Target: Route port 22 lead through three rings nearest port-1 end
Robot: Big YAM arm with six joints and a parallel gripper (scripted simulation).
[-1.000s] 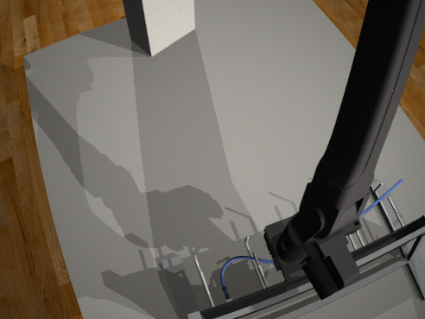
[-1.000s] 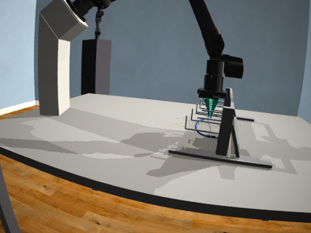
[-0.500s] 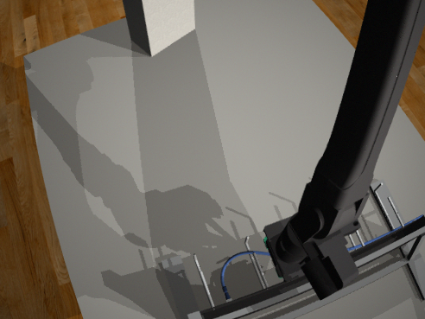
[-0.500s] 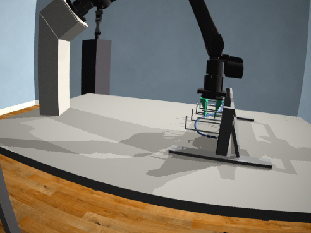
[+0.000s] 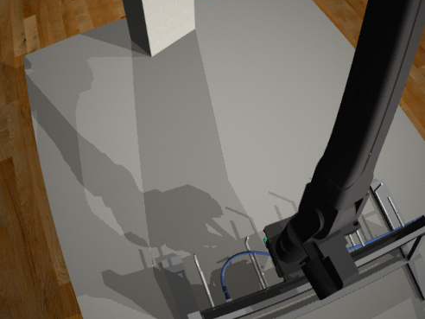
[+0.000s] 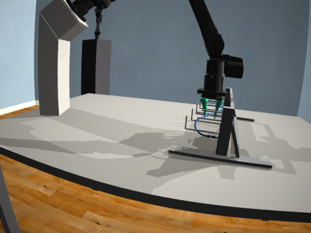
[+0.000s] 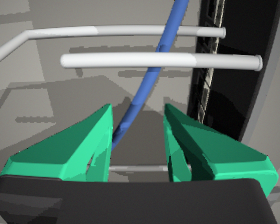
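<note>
Now: hand 50 mm short of the patch panel rack and 60 mm to the right of it.
</note>
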